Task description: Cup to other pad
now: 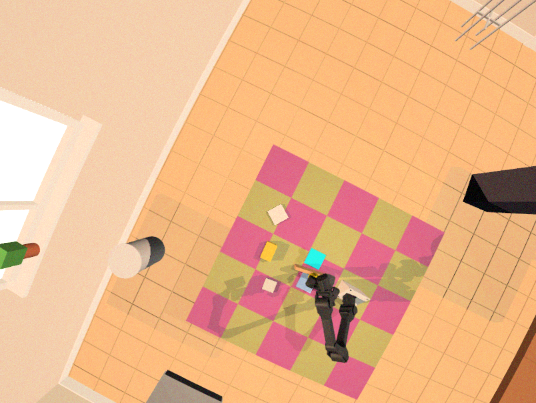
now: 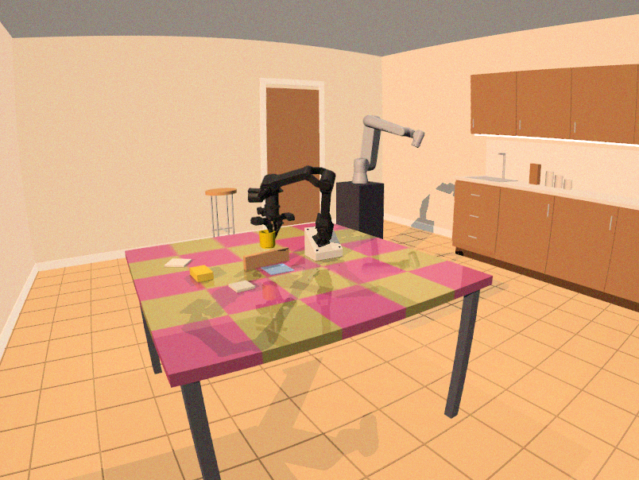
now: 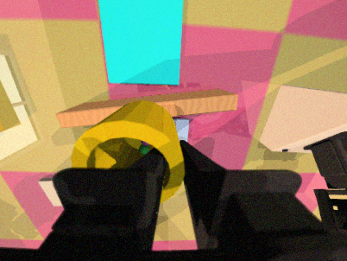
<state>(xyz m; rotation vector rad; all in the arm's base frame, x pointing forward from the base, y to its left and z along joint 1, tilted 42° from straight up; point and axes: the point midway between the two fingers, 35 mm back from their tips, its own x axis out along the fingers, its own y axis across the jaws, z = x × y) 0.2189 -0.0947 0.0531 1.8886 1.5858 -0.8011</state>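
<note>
Right now my gripper tip is 3 cm short of the cyan pad, 10 cm to the left of it and 13 cm above it. From my gripper tip the other things lie so: green marble 3 cm ahead, 2 cm to the left, 2 cm below; yellow cup 2 cm ahead; purple marble 3 cm ahead, 2 cm below.
</note>
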